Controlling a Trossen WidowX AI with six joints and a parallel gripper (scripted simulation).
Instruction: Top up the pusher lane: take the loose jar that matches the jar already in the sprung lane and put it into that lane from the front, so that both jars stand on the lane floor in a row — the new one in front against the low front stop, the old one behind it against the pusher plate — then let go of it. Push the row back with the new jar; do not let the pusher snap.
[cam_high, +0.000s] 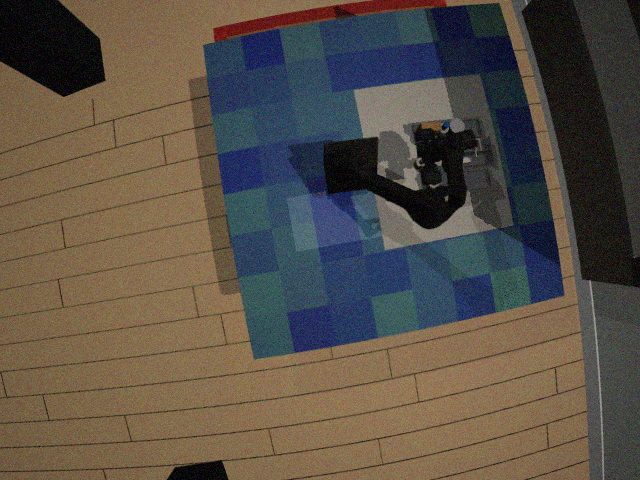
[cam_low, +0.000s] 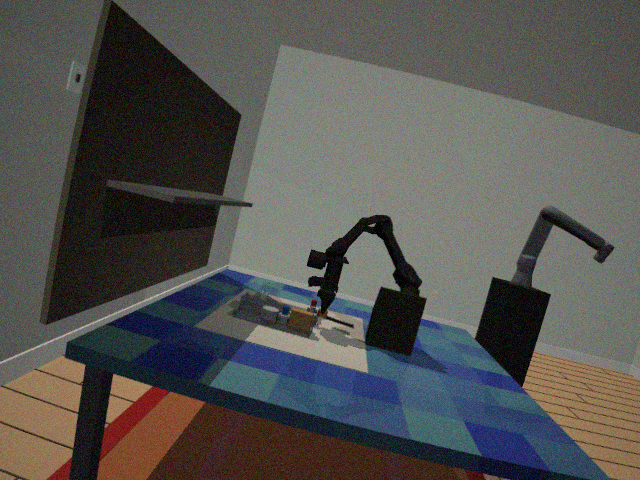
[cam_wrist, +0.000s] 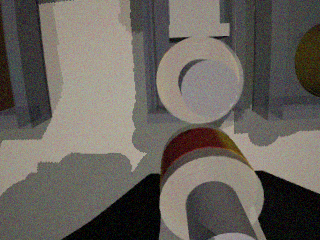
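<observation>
My gripper tip is now 120 mm to the right of the tan block, 80 mm short of it and 20 mm above it. Round my gripper tip: shelf 550 mm ahead, 310 mm above, 10 mm to the right.
</observation>
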